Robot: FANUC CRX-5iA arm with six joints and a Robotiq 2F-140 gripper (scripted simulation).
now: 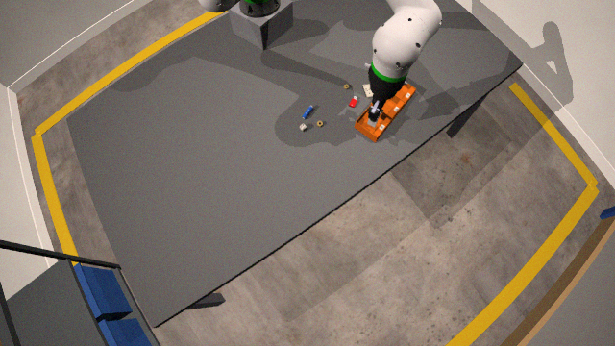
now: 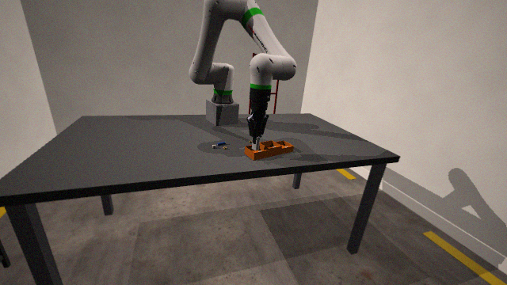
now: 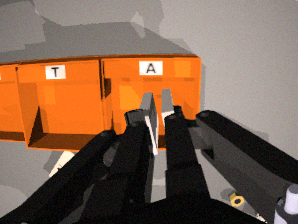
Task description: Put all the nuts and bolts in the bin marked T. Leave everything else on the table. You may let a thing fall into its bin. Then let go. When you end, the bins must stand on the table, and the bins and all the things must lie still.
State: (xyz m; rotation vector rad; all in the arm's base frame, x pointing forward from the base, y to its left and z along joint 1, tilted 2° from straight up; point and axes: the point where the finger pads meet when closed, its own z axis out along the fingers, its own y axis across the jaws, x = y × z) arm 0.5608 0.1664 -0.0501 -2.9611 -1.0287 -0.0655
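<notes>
The orange three-compartment bin lies 8 cm to the left of my hand, 4 cm below it and 4 cm behind it. From my hand the other things lie so: red usb stick 11 cm behind, 6 cm below, 1 cm to the right; blue cylinder 16 cm to the right, 13 cm behind, 6 cm below; white domino 13 cm behind, 6 cm to the left, 6 cm below.
</notes>
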